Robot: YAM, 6 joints.
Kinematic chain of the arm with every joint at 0, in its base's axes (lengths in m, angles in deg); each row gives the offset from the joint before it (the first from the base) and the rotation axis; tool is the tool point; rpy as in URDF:
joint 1: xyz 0 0 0.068 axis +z
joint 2: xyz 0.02 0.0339 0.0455 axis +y
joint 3: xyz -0.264 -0.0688 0 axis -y
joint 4: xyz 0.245 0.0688 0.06 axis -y
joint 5: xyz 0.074 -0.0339 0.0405 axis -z
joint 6: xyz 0.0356 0 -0.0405 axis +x
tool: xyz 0 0 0 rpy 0 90 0
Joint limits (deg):
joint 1: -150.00..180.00
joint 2: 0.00..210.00
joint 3: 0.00..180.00
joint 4: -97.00..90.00
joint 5: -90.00..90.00
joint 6: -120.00..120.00
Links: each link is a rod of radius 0.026 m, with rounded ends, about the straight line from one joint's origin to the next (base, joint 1, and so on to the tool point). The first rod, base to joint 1, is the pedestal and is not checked.
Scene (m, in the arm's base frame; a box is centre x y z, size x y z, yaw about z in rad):
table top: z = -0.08
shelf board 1: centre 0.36 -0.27 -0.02 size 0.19 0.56 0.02 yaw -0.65
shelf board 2: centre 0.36 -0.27 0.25 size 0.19 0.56 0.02 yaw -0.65
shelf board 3: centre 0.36 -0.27 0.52 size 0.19 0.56 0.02 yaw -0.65
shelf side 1: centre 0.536 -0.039 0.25 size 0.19 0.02 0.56 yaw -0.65
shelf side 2: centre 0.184 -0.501 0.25 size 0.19 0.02 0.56 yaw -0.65
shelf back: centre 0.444 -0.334 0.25 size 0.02 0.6 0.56 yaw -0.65
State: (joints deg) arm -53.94 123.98 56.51 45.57 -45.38 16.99
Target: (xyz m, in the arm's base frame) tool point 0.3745 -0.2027 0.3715
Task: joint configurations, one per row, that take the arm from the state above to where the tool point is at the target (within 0.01 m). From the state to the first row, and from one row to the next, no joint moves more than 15 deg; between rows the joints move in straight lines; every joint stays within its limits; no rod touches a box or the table.
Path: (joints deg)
1: -57.22 116.42 45.54 45.09 -46.96 16.99
2: -60.51 108.86 34.56 44.61 -48.54 16.99
3: -63.79 101.30 23.59 44.13 -50.12 16.99
4: -51.93 89.03 30.25 47.20 -51.07 16.99
5: -40.07 76.76 36.91 50.28 -52.02 16.99
6: -28.21 64.49 43.57 53.35 -52.97 16.99
7: -29.41 77.96 56.23 52.31 -50.29 16.99
8: -30.61 91.43 68.90 51.27 -47.61 16.99
9: -31.81 104.90 81.56 50.23 -44.94 16.99

